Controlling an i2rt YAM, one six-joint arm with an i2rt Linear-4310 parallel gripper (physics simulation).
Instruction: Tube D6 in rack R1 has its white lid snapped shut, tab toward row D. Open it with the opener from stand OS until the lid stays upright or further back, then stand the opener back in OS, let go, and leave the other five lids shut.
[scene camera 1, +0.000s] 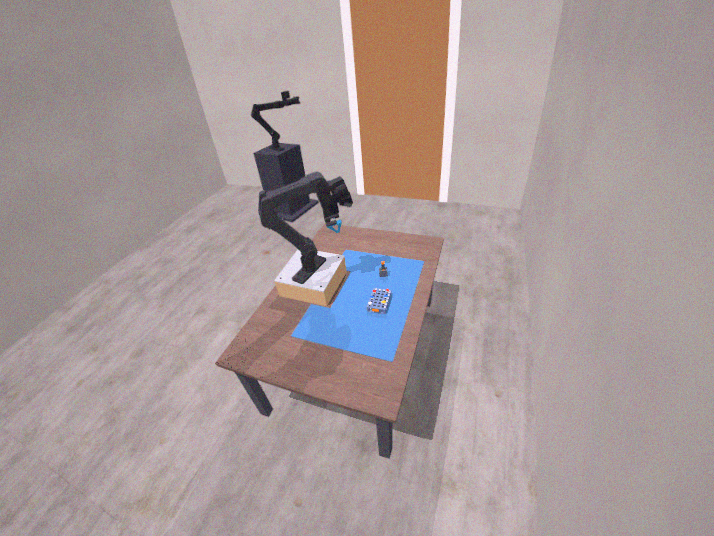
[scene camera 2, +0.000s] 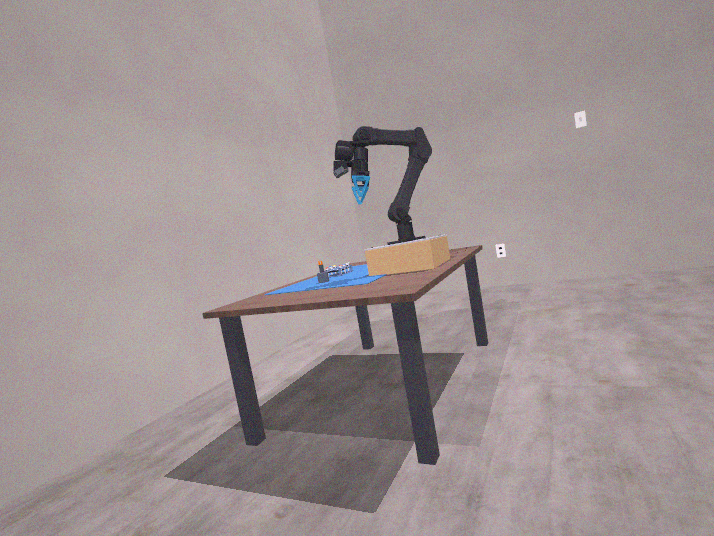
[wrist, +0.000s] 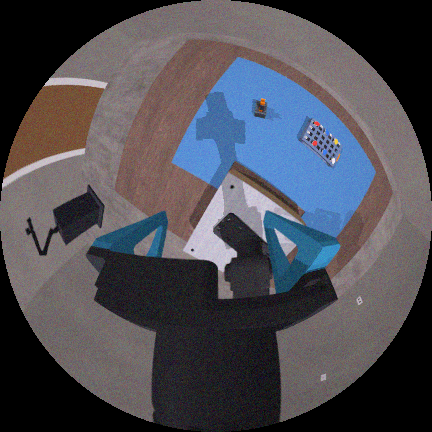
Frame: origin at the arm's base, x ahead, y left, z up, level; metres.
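Seen in the pictures: gripper, fingertip midpoint: (scene camera 1: 336, 225) (scene camera 2: 360, 200) (wrist: 215, 215); arm's base, link origin: (scene camera 1: 309, 269) (scene camera 2: 407, 241) (wrist: 248, 244).
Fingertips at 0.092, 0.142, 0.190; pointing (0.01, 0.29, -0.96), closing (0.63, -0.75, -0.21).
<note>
Offsets run from my fingertips to a thing's middle, as dx, dy, dz. Level surfaces: height alone.
My gripper (scene camera 1: 336, 230) (scene camera 2: 359, 201) (wrist: 215, 215) is open and empty, pointing down high above the table, well away from the rack and the stand. The opener {+0.193, +0.079, -0.247} (scene camera 1: 382, 263) (scene camera 2: 320, 265) (wrist: 262, 102) has an orange top and stands upright in the small dark stand OS {+0.193, +0.079, -0.272} (scene camera 1: 382, 272) (scene camera 2: 322, 277) (wrist: 259, 114). Rack R1 {+0.267, -0.111, -0.271} (scene camera 1: 378, 301) (scene camera 2: 335, 272) (wrist: 322, 141) is a grey-blue grid rack on the blue mat, holding several tubes with red, yellow, white and blue lids. Which tube is D6, and how its lid stands, is too small to tell.
The blue mat {dz -0.292} (scene camera 1: 346, 323) (scene camera 2: 299, 285) (wrist: 285, 165) lies on the brown wooden table (scene camera 1: 363, 380) (scene camera 2: 346, 301) (wrist: 150, 140). The arm stands on a box (scene camera 1: 299, 294) (scene camera 2: 397, 260) (wrist: 210, 240) with a white top beside the mat. A dark pedestal (scene camera 1: 280, 173) (wrist: 77, 217) with another arm stands beyond the table.
</note>
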